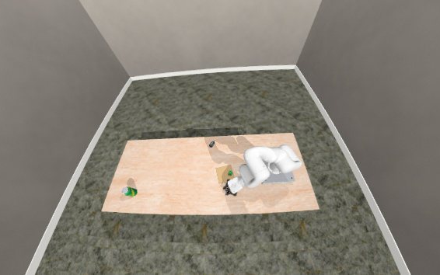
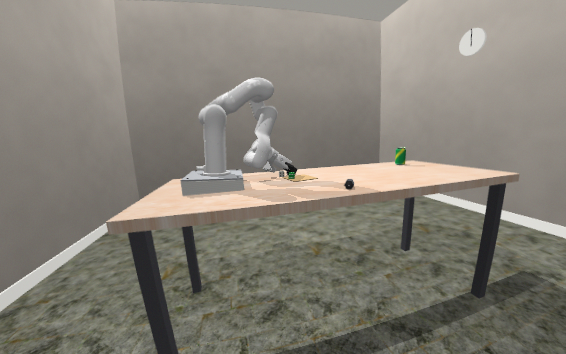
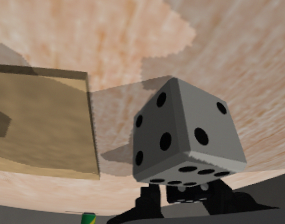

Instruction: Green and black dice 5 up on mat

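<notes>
Right now my hand is 1 cm to the left of the black die, 1 cm past it and 1 cm above it. Round my hand: white die: 6 cm to the right, 6 cm behind, 1 cm below; green die: 15 cm to the right, 2 cm behind, 1 cm below; tan mat: 14 cm to the right, 3 cm ahead, 2 cm below.
</notes>
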